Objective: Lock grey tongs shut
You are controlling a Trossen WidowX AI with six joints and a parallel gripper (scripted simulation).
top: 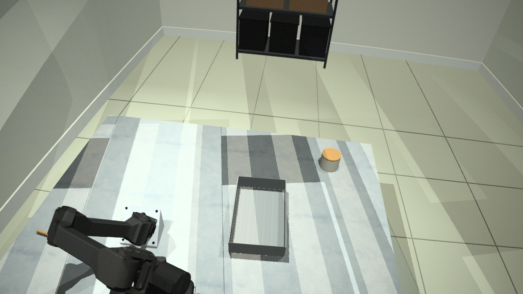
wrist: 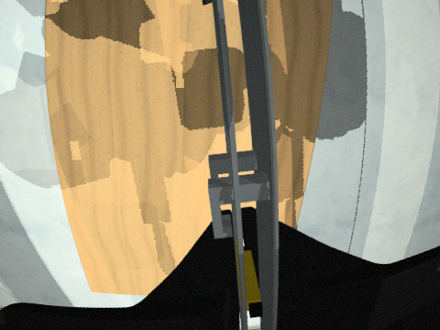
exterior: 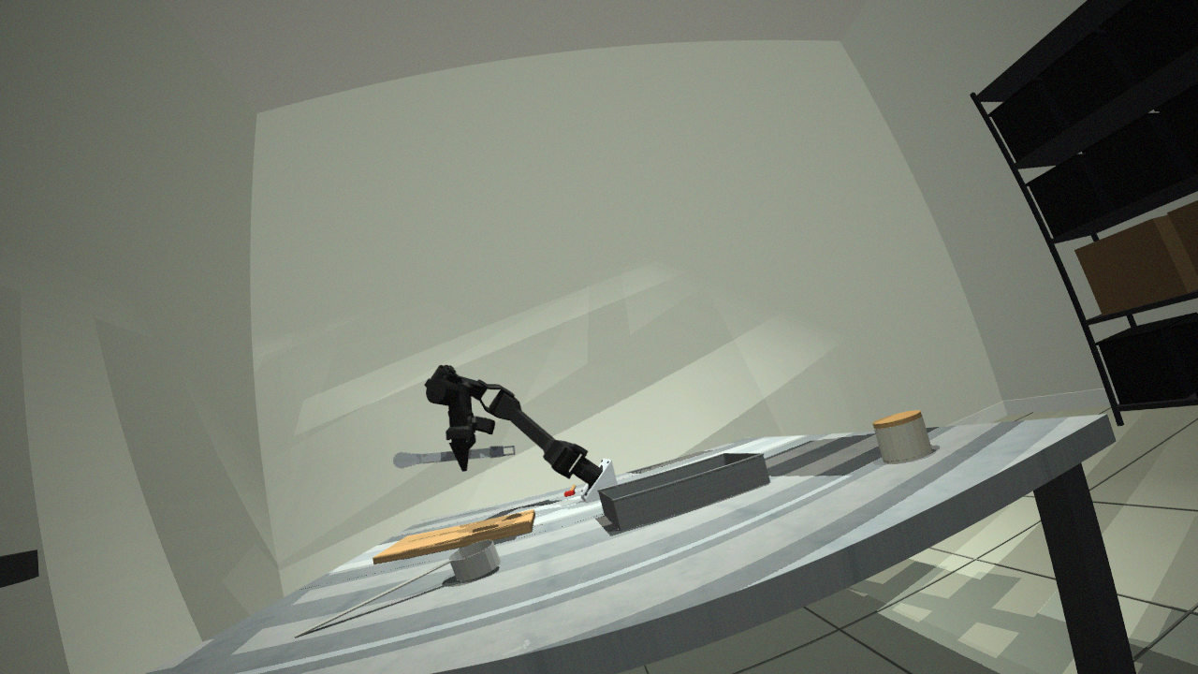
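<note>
Right now my gripper tip is 1 cm past the wooden board, 5 cm to the left of it and 15 cm above it. The rest, counted from my gripper tip: yellow mark: 1 cm behind, 1 cm to the left, 4 cm above; roasting tin: 14 cm ahead, 48 cm to the left, 13 cm below.
</note>
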